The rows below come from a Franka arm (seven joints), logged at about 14 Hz.
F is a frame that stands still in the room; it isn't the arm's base.
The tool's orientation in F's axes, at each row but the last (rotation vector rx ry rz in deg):
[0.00, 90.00, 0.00]
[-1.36, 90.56, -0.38]
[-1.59, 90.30, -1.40]
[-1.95, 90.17, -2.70]
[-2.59, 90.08, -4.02]
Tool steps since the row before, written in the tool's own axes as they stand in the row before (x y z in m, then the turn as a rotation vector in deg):
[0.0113, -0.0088, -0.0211, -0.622, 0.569, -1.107]
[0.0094, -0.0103, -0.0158, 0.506, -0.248, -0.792]
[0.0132, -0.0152, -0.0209, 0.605, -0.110, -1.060]
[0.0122, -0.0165, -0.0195, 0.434, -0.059, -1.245]
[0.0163, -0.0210, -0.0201, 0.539, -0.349, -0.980]
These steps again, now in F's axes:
[-0.0211, -0.0088, -0.0113, -1.107, 0.569, 0.622]
[-0.0158, -0.0106, -0.0090, -0.794, -0.266, -0.493]
[-0.0209, -0.0157, -0.0126, -1.063, -0.132, -0.595]
[-0.0197, -0.0169, -0.0113, -1.247, -0.071, -0.426]
[-0.0205, -0.0218, -0.0147, -0.987, -0.372, -0.510]

